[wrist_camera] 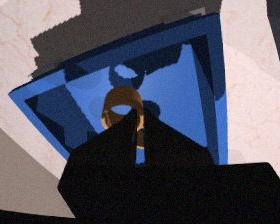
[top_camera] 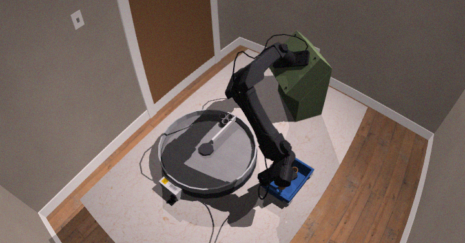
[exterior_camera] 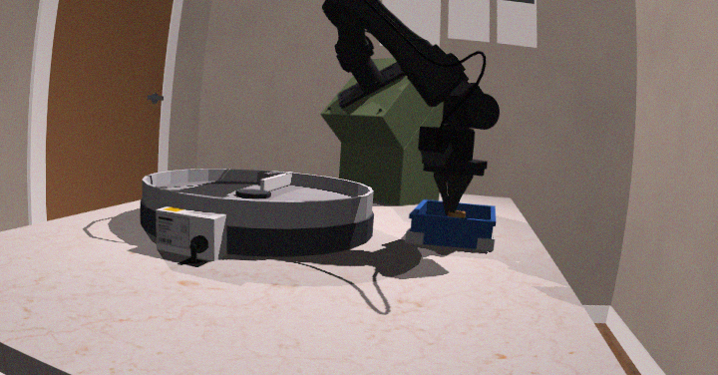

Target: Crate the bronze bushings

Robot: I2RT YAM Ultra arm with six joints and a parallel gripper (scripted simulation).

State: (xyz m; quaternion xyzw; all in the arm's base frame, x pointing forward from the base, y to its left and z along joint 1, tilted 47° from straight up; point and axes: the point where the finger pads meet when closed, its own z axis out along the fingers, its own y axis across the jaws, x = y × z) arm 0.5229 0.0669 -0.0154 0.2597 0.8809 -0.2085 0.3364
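Right now the blue crate is 3 cm to the left of my hand, 3 cm below it and 3 cm behind it. The rest, counted from my hand: grey turntable: 34 cm to the right, 7 cm behind.
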